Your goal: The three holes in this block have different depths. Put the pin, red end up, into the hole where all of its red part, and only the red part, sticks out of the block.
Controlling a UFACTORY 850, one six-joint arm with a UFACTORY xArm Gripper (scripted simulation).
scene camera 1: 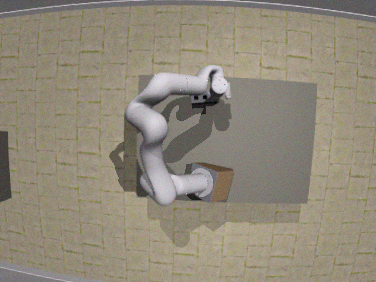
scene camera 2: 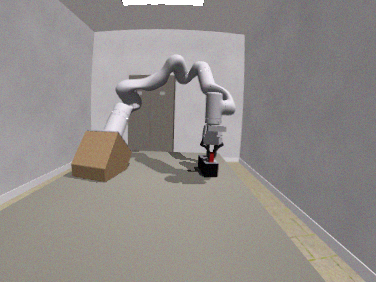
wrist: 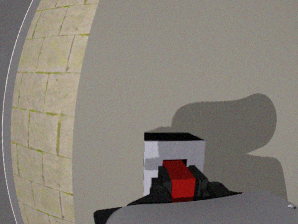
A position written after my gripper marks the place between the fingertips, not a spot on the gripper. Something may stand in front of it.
I see my gripper (wrist: 175,179), a pin (wrist: 183,182) and a block (wrist: 190,149).
